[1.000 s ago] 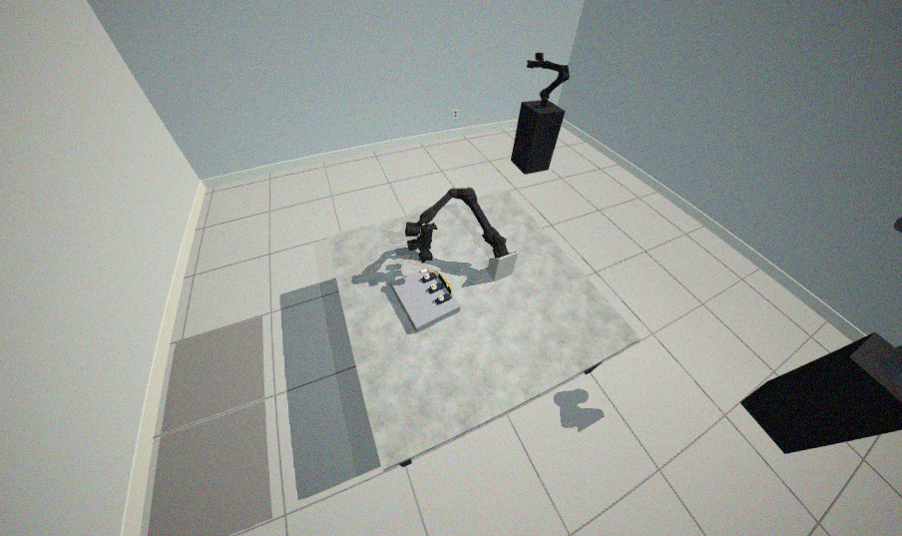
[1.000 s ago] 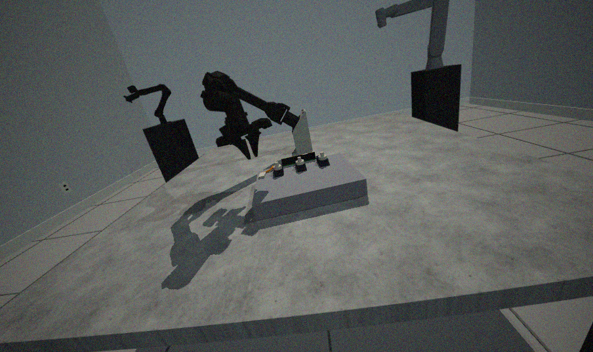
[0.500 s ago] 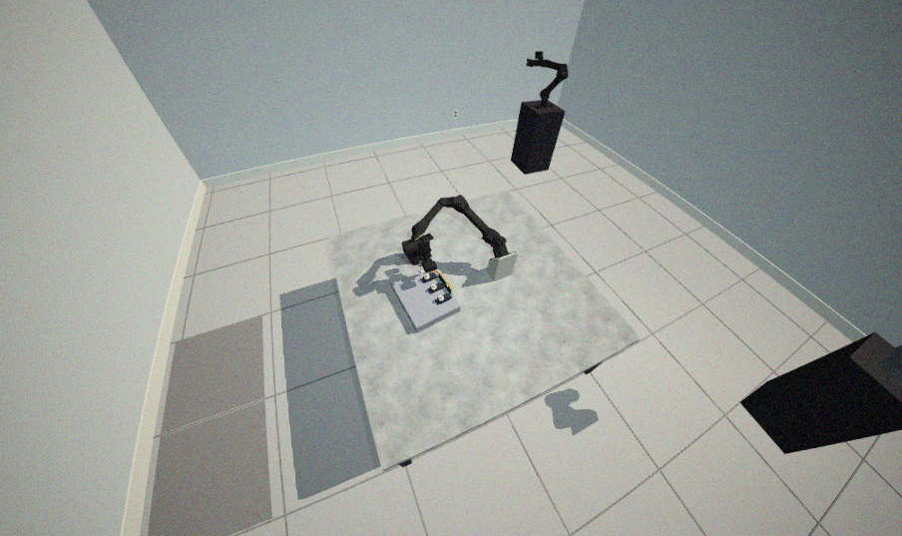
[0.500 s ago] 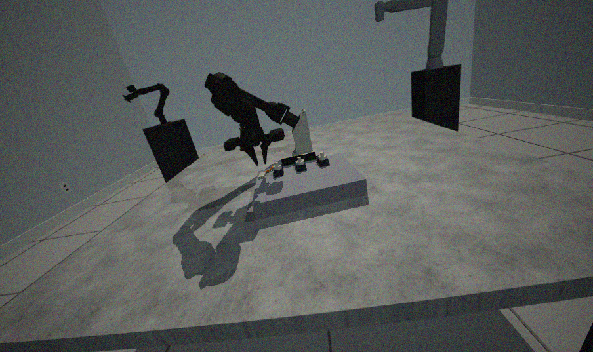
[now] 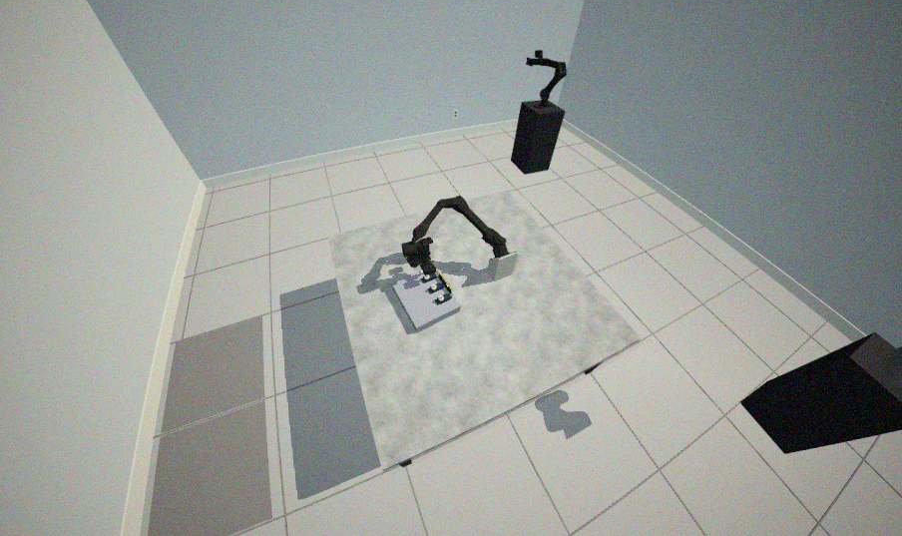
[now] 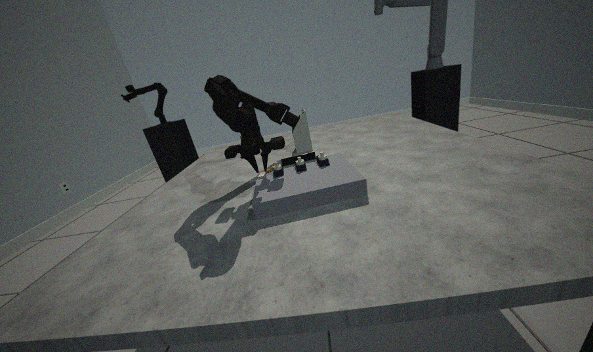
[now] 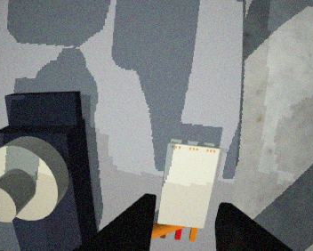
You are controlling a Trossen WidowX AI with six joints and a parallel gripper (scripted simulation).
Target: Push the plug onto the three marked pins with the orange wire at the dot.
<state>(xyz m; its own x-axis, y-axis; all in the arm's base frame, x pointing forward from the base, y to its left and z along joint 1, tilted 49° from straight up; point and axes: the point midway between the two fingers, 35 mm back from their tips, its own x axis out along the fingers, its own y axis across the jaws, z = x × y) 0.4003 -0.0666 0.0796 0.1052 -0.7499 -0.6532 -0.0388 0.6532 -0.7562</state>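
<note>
The red dot is 140 mm to the left of my gripper tip, 70 mm behind it and 10 mm above it. Also, from my gripper tip: grey holder (150 mm to the left, 90 mm ahead, 40 mm below).
</note>
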